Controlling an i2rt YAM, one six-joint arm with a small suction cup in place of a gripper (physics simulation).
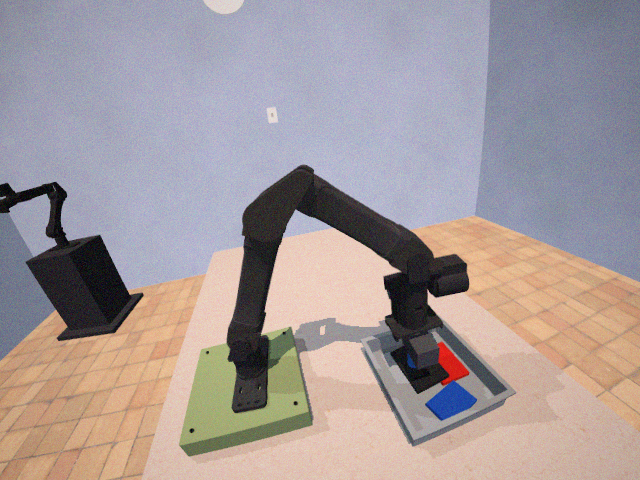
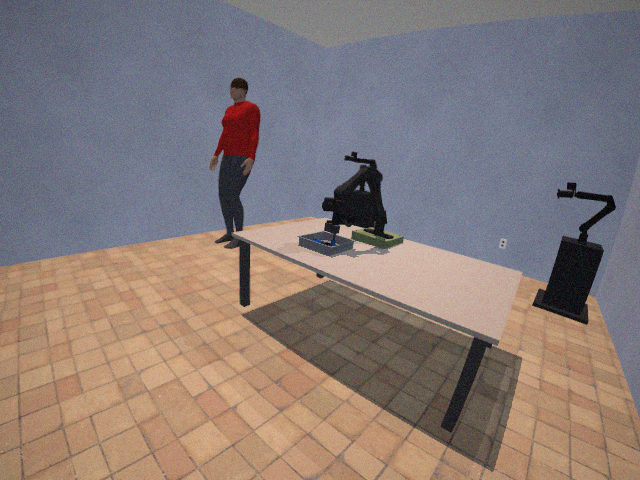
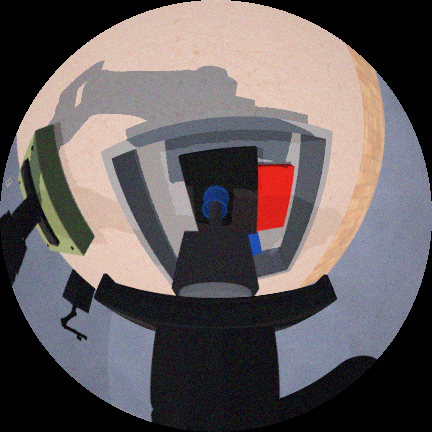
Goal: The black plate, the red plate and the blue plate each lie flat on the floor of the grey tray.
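Seen in the pictures: end effector, tool point: [image 1: 413, 364] [image 3: 215, 193]; arm's base, origin of the base link: [image 1: 253, 370] [image 2: 378, 234] [image 3: 36, 205].
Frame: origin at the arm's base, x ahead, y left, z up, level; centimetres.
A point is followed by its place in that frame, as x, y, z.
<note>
The grey tray [image 1: 390, 388] @(28.2, -11.8, 0.2) [image 2: 312, 244] @(49.1, -9.2, -1.9) [image 3: 132, 197] @(27.9, -3.4, -1.1) sits on the table to the right of the arm's base. A black plate [image 1: 427, 377] @(37.9, -9.8, -3.0) [image 3: 217, 167] @(37.1, -1.8, -3.0) lies in the middle of the tray. A red plate [image 1: 452, 363] @(45.4, -8.0, -3.5) [image 3: 274, 197] @(44.7, -6.0, -3.5) lies flat right beside it, and I cannot tell whether their edges overlap. A blue plate [image 1: 451, 401] @(39.9, -16.0, -3.5) [image 3: 254, 244] @(43.2, -14.9, -3.5) lies flat at the tray's near end. My suction cup [image 1: 411, 362] [image 3: 215, 199] stands just over the black plate, with suction off. I cannot tell whether it still touches the plate.
The arm stands on a green base plate [image 1: 209, 419] @(-8.2, -10.3, 0.0) [image 2: 376, 239] @(10.2, 5.8, -0.5) [image 3: 48, 189] @(10.6, 1.3, -0.3) left of the tray. The tray has raised walls all around. A person in a red top [image 2: 237, 157] stands beyond the table's far end. A black stand [image 1: 101, 286] is on the floor at the left.
</note>
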